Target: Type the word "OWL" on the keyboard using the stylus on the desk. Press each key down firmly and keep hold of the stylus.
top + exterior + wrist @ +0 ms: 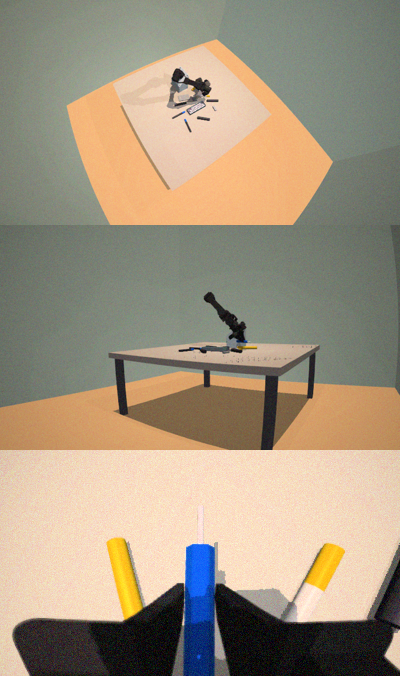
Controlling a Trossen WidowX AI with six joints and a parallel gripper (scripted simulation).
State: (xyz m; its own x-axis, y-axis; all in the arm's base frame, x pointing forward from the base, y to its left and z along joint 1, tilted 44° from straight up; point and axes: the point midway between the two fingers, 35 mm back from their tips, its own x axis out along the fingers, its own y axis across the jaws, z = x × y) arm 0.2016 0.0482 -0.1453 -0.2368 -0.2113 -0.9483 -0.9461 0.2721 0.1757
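The blue stylus lies 1 cm to the left of my gripper tip. The rest, counted from my gripper tip: grey block: 5 cm ahead, 14 cm to the right, 5 cm below; then yellow-tipped marker: 7 cm ahead, 1 cm to the right, 6 cm below; then yellow cylinder: 9 cm behind, 2 cm to the right, 5 cm below.
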